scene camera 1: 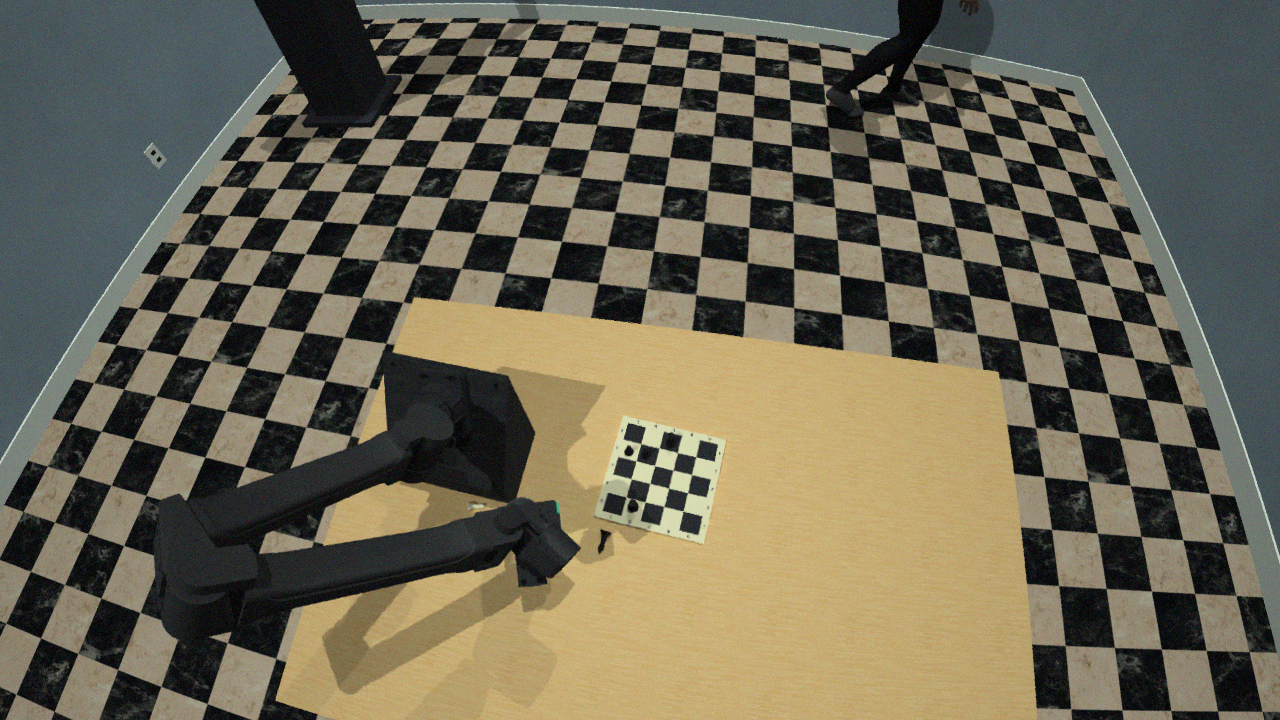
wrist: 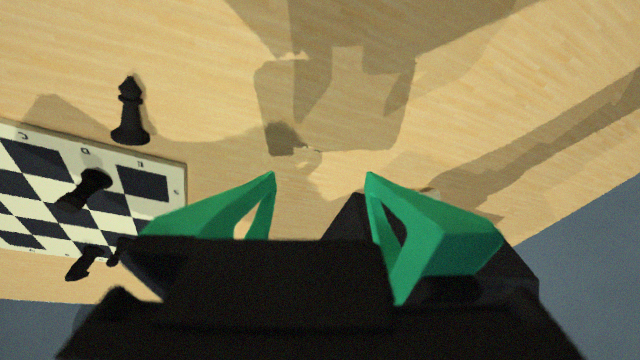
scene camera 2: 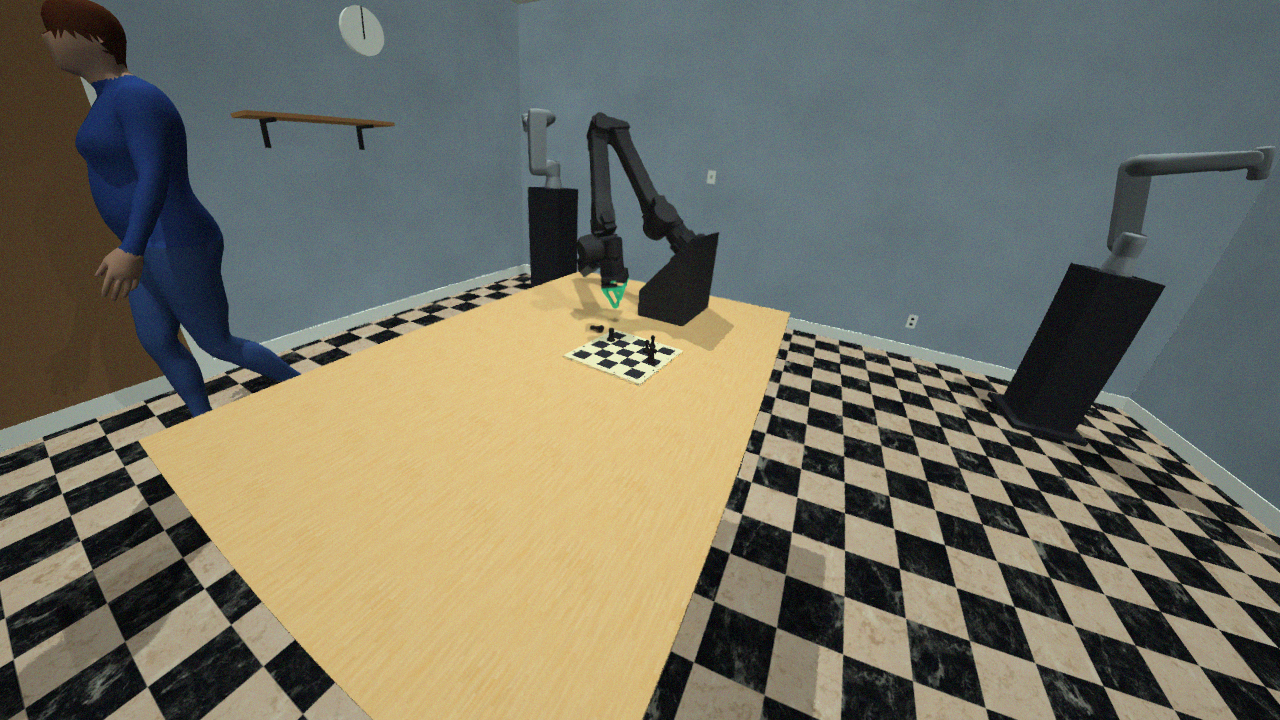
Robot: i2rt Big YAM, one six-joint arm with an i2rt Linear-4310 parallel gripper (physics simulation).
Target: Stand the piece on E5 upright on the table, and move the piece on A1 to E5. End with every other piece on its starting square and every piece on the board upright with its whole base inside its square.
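Observation:
My gripper, with green fingers, is open and empty above the table beside the board. A black piece lies on its side on the table off the board's edge, its base toward the board. One black piece stands on the board near the D label. Two more black pieces show at the board's other side in the wrist view, one piece left of the other piece. Square names there are unreadable.
A small whitish piece lies on the table near the black arm base. In the wrist view it is mostly behind the right finger. People and robot pedestals stand beyond the table.

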